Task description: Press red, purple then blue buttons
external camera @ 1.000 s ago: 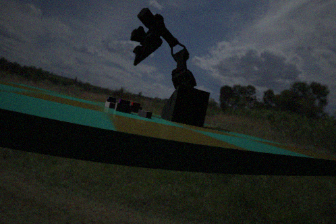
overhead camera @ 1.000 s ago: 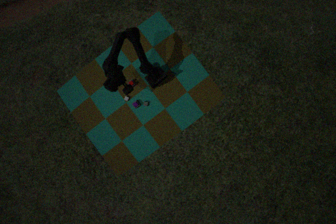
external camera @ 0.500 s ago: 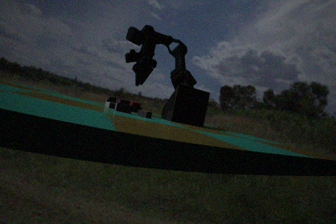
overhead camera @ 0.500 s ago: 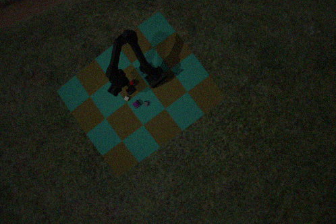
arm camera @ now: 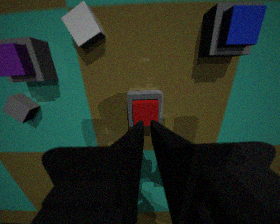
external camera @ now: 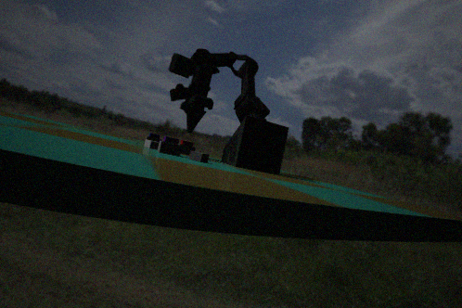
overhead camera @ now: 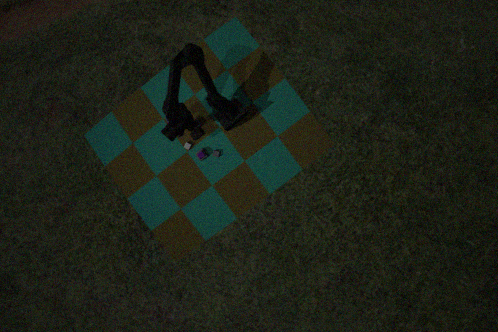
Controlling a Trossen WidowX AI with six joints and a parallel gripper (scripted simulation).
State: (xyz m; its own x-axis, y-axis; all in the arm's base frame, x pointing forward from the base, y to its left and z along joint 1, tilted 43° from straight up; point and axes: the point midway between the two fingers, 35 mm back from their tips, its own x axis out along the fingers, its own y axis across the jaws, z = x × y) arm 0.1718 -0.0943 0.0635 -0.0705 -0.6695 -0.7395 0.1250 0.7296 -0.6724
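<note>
Right now the red button is 30 mm below my gripper tip. Round my gripper tip: blue button 110 mm to the right, 80 mm ahead, 30 mm below; then white block 110 mm ahead, 60 mm to the left, 60 mm below; then purple button 140 mm to the left, 90 mm ahead, 30 mm below.
</note>
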